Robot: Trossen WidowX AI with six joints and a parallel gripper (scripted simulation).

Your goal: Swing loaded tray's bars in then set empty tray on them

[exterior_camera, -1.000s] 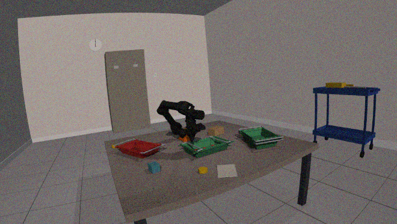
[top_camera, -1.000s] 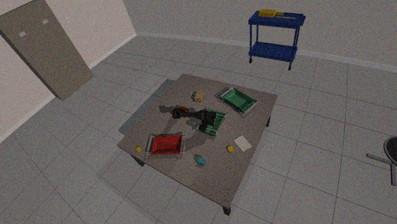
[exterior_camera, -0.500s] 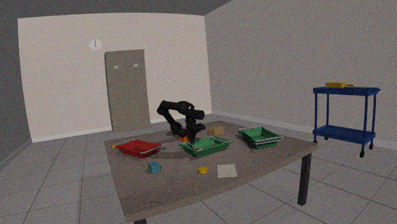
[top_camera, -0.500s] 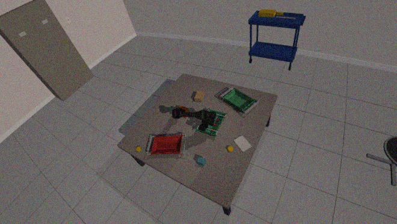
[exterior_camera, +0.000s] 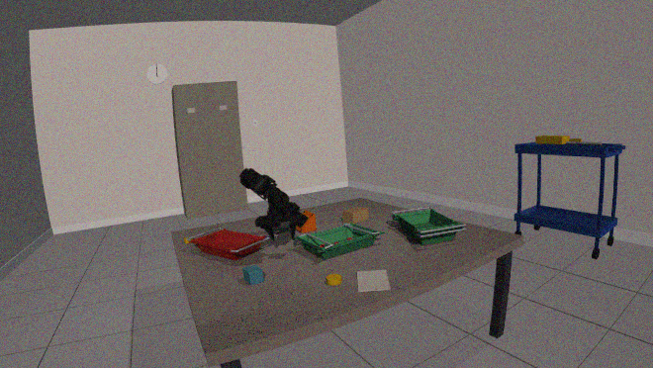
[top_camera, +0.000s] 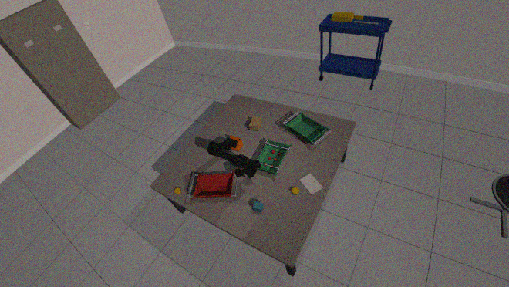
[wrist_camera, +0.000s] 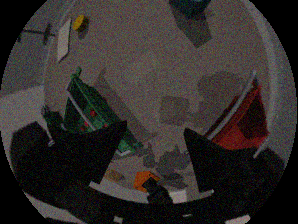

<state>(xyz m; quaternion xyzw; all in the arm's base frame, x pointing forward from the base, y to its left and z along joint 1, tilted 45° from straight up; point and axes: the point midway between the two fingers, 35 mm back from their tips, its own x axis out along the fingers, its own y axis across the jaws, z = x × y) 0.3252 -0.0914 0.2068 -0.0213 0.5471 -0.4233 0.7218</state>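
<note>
The red tray is 200 mm to the right of my gripper tip, 200 mm behind it and 30 mm below it. Round my gripper tip: white card (400 mm ahead, 160 mm to the left, 70 mm below); then teal block (170 mm to the right, 170 mm ahead, 50 mm below); then tan box (500 mm to the left, 300 mm behind, 40 mm below).
</note>
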